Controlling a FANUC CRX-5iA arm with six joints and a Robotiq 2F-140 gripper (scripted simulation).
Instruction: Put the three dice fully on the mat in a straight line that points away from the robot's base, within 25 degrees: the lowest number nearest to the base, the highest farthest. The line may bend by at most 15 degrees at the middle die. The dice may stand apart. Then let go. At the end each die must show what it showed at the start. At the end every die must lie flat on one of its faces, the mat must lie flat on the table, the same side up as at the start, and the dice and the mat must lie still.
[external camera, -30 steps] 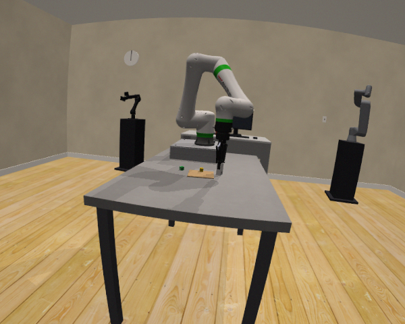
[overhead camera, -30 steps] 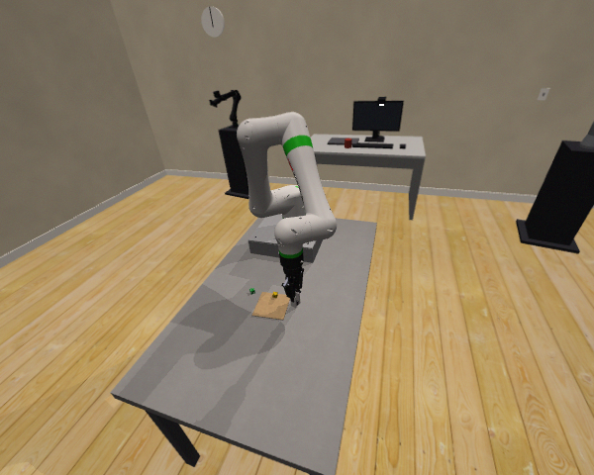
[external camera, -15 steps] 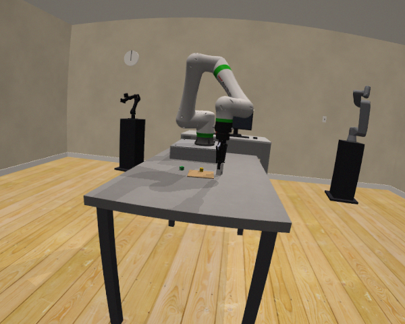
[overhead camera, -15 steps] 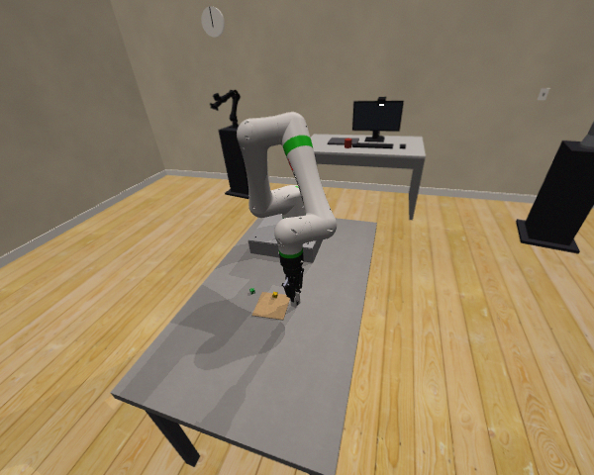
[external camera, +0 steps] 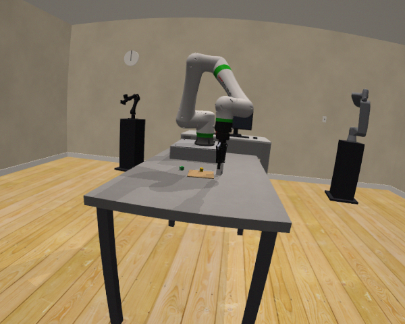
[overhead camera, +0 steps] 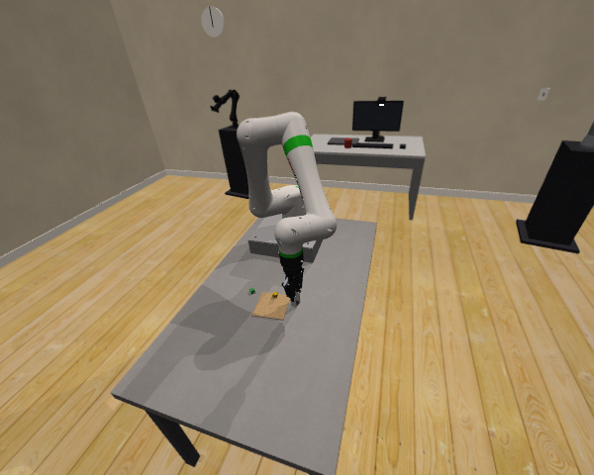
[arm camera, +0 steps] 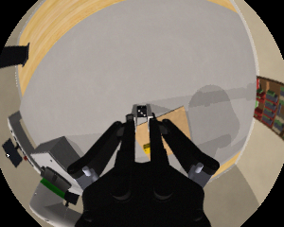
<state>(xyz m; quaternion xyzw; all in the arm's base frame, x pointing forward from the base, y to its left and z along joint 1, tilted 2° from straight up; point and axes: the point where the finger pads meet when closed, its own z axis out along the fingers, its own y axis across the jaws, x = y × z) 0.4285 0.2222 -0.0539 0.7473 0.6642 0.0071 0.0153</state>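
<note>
Now: the tan mat 90 mm to the right of my hand, 50 mm ahead of it and 30 mm below it. Round my hand: green die (220 mm to the right, 30 mm below, 20 mm ahead); then black die (20 mm below); then yellow die (110 mm to the right, 20 mm below).
</note>
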